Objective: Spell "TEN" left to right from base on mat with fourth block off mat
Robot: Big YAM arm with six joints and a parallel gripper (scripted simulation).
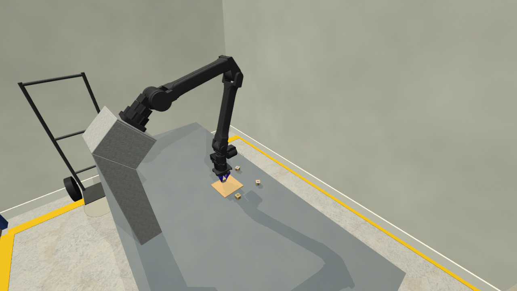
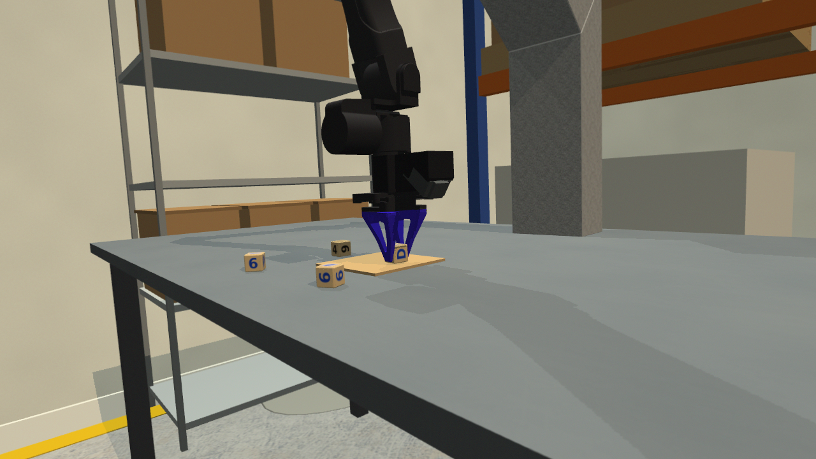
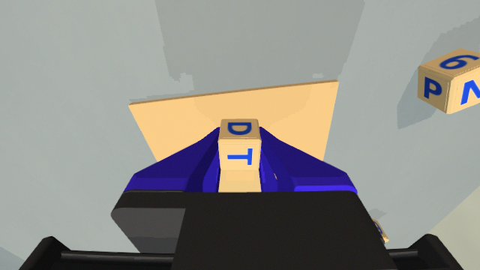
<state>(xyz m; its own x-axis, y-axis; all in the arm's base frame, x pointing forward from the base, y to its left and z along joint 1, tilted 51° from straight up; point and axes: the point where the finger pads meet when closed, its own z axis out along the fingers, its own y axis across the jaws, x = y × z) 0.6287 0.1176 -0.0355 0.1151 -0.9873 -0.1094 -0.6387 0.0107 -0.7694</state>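
My hand is 40 mm to the left of the tan mat, 20 mm above it and 10 mm short of it.
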